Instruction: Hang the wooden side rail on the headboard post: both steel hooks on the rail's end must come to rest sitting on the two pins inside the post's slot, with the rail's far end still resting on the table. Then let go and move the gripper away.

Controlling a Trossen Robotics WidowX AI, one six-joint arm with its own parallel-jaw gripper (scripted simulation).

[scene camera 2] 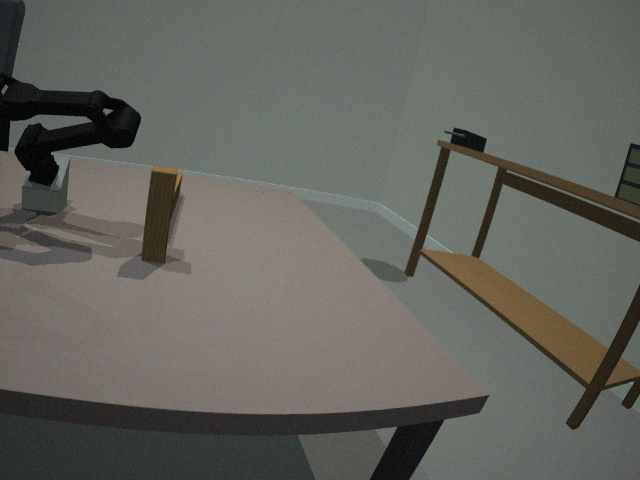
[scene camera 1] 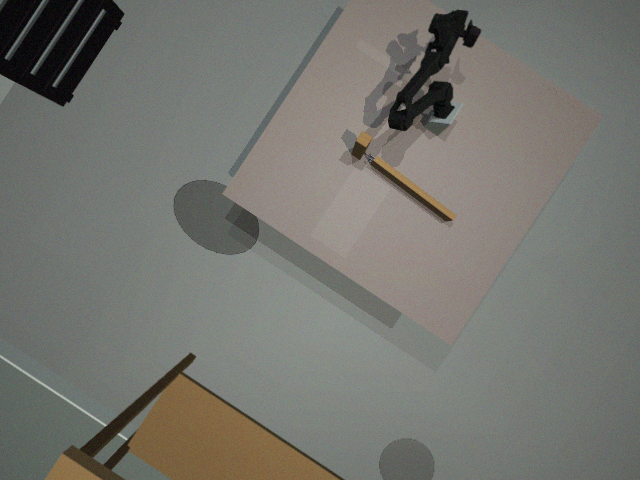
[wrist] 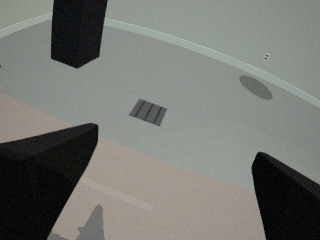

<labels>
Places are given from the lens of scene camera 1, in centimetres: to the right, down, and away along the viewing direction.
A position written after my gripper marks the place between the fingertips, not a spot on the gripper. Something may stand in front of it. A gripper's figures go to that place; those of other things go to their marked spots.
my gripper (scene camera 1: 460,17): 56, -88, 112
wooden side rail (scene camera 1: 377,163): 26, -34, 126
</labels>
